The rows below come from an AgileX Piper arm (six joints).
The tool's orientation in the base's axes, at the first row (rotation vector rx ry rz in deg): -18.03 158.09 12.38
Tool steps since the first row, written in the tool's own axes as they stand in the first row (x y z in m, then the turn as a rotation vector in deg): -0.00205 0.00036 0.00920 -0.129 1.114 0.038; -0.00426 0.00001 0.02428 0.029 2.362 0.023; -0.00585 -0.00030 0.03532 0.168 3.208 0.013; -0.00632 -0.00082 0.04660 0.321 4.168 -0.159; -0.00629 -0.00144 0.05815 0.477 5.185 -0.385; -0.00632 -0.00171 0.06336 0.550 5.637 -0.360; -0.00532 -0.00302 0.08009 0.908 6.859 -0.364; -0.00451 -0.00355 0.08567 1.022 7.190 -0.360; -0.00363 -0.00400 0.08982 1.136 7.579 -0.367
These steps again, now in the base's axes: 0.00480 0.00247 -0.00773 -0.141 1.105 0.134; 0.01186 0.00539 -0.02093 -0.595 2.275 0.227; 0.01701 0.00747 -0.03061 -0.931 3.062 0.278; 0.02127 0.00918 -0.04093 -1.361 3.926 0.487; 0.02519 0.01075 -0.05170 -1.826 4.833 0.751; 0.02699 0.01148 -0.05654 -1.995 5.260 0.751; 0.03189 0.01318 -0.07253 -2.621 6.369 0.759; 0.03311 0.01356 -0.07805 -2.804 6.667 0.750; 0.03378 0.01374 -0.08226 -3.005 7.019 0.758
